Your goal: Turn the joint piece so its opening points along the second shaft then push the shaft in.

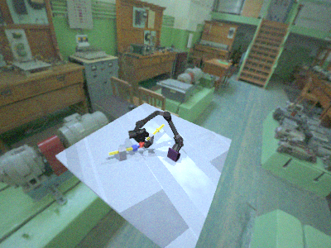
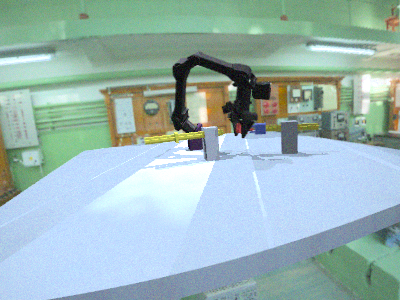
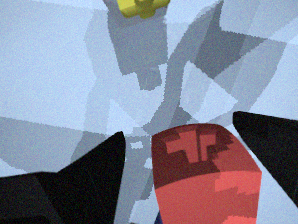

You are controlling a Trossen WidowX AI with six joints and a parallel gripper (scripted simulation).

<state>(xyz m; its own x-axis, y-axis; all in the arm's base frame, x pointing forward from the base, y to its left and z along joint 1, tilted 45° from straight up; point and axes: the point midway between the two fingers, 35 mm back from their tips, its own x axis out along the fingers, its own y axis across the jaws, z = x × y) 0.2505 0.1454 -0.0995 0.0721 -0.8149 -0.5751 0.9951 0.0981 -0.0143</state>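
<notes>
My gripper tip is now 30 mm below the red joint piece and 20 mm to the right of it.
</notes>
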